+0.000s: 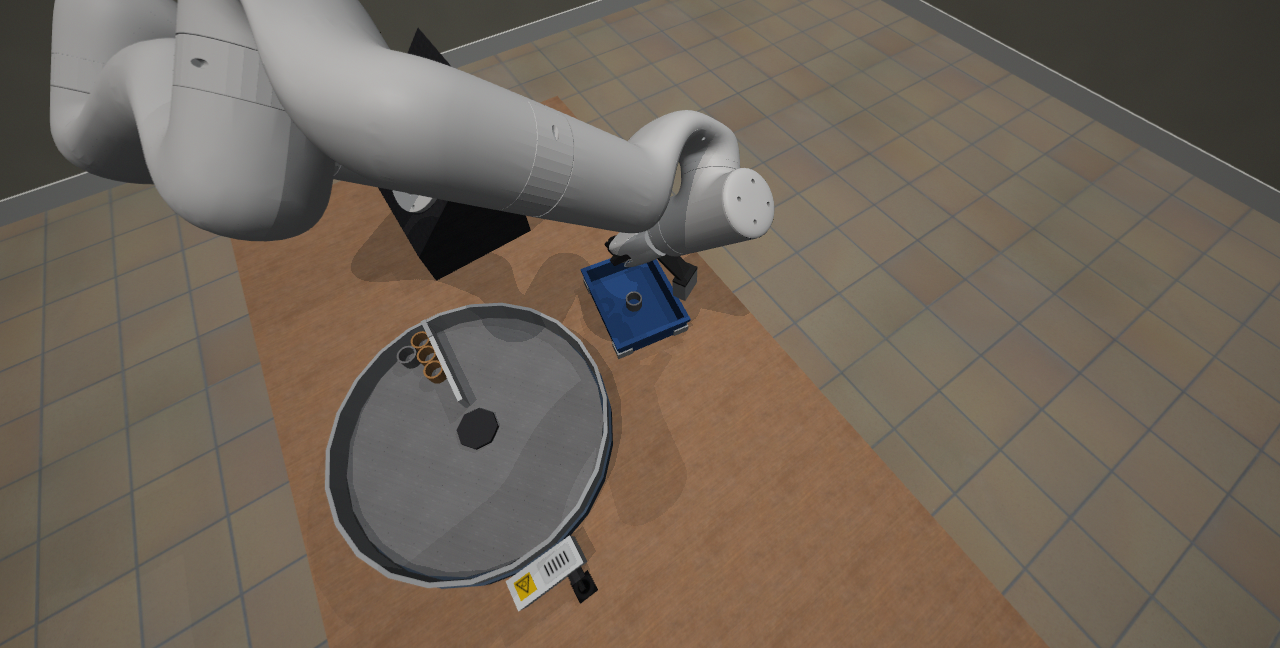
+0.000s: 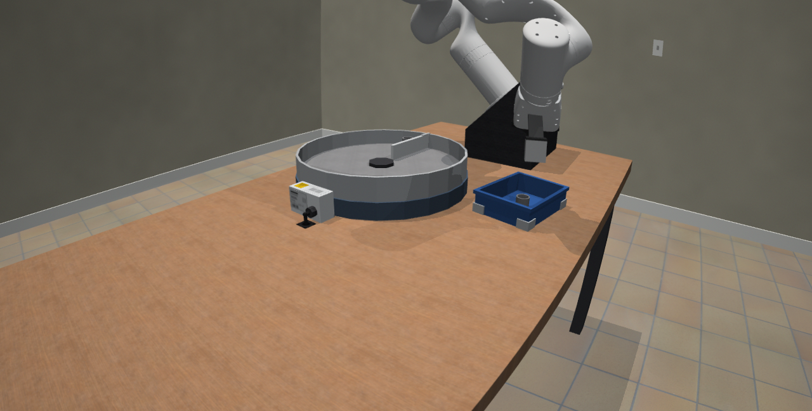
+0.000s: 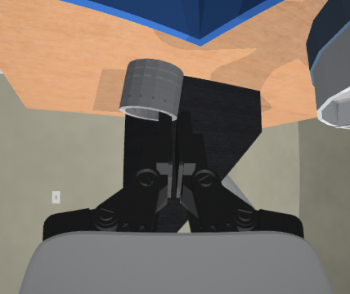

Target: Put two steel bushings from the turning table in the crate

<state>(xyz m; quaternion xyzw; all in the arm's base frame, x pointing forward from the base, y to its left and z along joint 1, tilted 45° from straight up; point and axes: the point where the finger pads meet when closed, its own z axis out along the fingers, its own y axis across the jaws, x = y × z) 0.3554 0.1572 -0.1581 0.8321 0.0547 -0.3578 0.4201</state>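
Now: the blue crate 4 cm ahead of my hand and 13 cm below it. Round my hand: grey turning table: 12 cm ahead, 34 cm to the right, 10 cm below.
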